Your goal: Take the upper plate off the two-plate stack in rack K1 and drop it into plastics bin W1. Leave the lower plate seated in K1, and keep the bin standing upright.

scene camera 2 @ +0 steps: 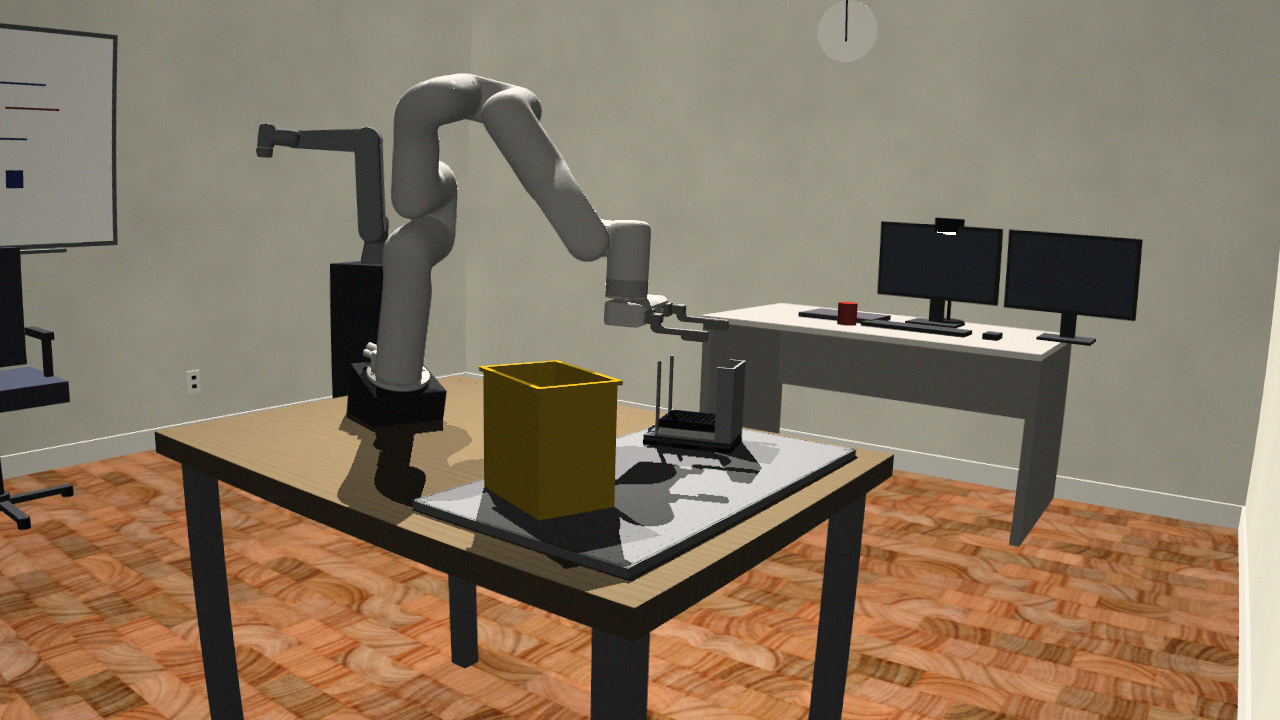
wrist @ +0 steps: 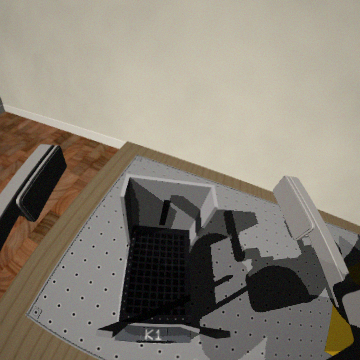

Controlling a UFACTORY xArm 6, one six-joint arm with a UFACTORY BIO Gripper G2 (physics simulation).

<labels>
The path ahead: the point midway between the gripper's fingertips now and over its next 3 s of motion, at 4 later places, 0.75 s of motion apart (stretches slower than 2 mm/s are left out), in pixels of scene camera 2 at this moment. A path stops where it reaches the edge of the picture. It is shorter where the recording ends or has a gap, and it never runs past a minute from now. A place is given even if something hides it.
My gripper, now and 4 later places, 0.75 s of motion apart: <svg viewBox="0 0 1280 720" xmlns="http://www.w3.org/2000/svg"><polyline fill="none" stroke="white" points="718,331 708,400 708,414 707,422 699,417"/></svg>
</labels>
